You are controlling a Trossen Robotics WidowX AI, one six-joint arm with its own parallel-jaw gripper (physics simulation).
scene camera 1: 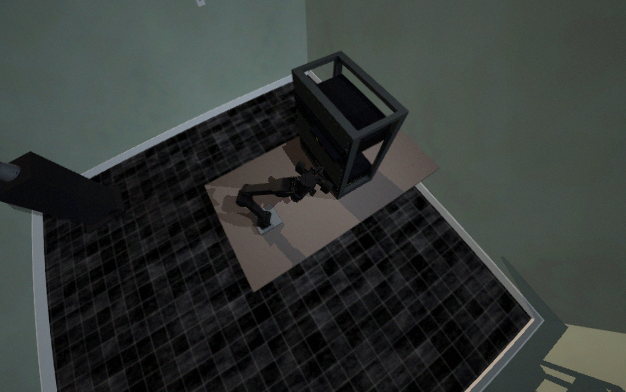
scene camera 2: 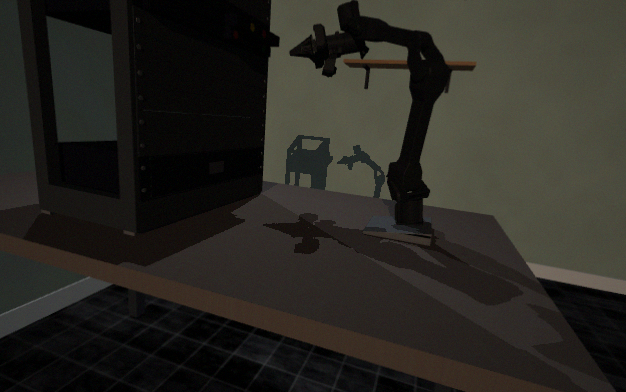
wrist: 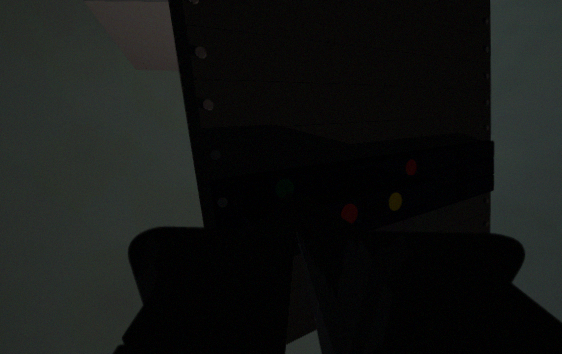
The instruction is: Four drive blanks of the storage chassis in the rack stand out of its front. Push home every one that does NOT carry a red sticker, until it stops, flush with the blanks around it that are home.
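Frame: origin at the arm's base, x ahead, y left, z up, level; metres.
Where they show: gripper, between the fingertips: (scene camera 1: 323,167) (scene camera 2: 289,53) (wrist: 294,200); arm's base, origin of its link: (scene camera 1: 264,223) (scene camera 2: 409,221).
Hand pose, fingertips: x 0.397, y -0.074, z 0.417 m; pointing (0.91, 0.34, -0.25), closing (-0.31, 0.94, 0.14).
Each offset is from my fingertips to the centre of the thing. "spot": to the spot under its first point. Level surfaces: height alone.
The storage chassis (scene camera 2: 220,22) (wrist: 320,200) is a very dark band across the rack front. In the wrist view it carries a green sticker {0.006 m up, 0.073 m ahead, 0.020 m left} (wrist: 284,188), a lower red sticker {0.034 m up, 0.048 m ahead, 0.070 m left} (wrist: 349,213), a yellow sticker {0.034 m up, 0.051 m ahead, 0.130 m left} (wrist: 395,201) and an upper red sticker {0.006 m up, 0.069 m ahead, 0.177 m left} (wrist: 411,167). A dark block {spot: 0.031 m up, 0.045 m ahead, 0.022 m left} (scene camera 2: 272,39) stands out of the front at the far end in scene camera 2. The outlines of the other blanks are lost in the dark. My gripper (scene camera 1: 320,170) (scene camera 2: 292,52) (wrist: 294,200) is shut and empty, a short way in front of the rack, its tips apart from it and slightly lower than the stickers.
The rack (scene camera 1: 353,137) (scene camera 2: 127,125) stands on the table {0.437 m down} (scene camera 1: 310,220) (scene camera 2: 300,280), with a row of screws up its front post. The arm's base plate (scene camera 1: 276,221) (scene camera 2: 380,226) is in front of it. A wall shelf (scene camera 2: 462,65) is behind the arm. A dark cabinet (scene camera 1: 60,192) stands far left.
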